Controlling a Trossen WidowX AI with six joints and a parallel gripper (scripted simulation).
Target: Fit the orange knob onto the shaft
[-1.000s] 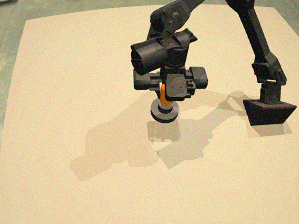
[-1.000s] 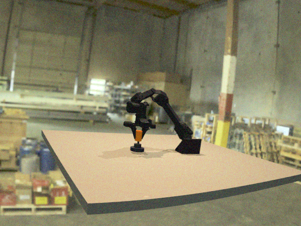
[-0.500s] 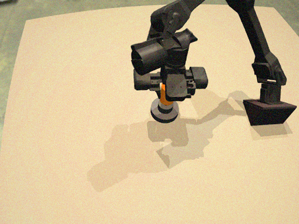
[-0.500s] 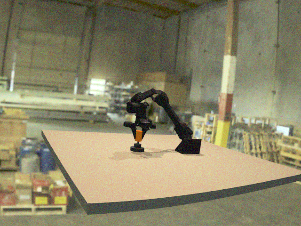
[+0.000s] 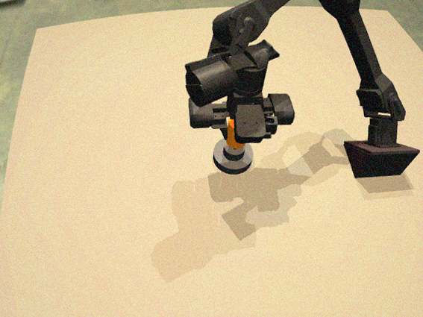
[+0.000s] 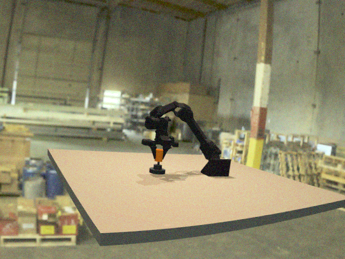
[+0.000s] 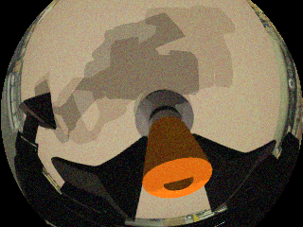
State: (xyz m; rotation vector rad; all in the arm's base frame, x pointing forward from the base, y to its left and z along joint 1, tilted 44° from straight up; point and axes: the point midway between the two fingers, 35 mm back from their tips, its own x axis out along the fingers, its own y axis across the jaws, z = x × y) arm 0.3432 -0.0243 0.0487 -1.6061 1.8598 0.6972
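My gripper tip is now 2 cm below the orange knob. Round my gripper tip: pedestal: 4 cm below.
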